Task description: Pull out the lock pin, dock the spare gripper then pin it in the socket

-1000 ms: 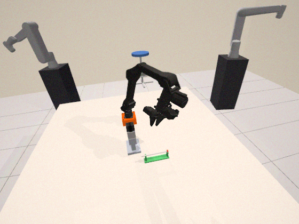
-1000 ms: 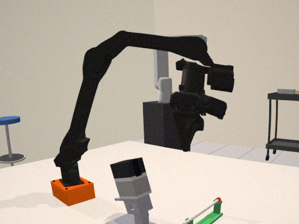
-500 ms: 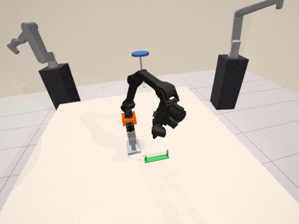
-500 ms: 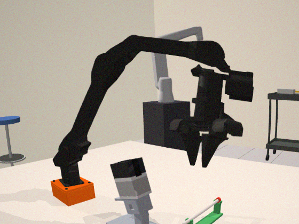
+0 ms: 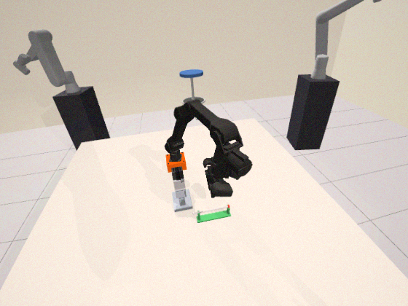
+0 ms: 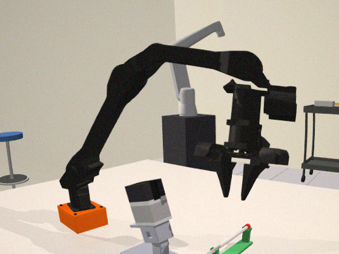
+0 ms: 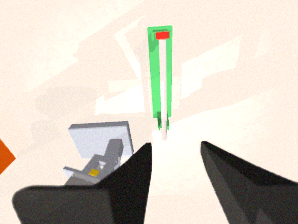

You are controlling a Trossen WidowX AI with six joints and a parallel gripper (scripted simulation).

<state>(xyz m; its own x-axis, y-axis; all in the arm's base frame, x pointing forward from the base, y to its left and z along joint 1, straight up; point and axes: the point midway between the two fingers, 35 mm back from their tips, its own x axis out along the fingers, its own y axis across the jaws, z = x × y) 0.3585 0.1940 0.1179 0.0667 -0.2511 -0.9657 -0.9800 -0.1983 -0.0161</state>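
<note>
Right now the green cradle is 10 mm to the left of my gripper tip and 110 mm below it. Also, from my gripper tip: spare gripper 90 mm behind, 130 mm to the right, 10 mm below; grey mount 90 mm behind, 130 mm to the right, 90 mm below.
</note>
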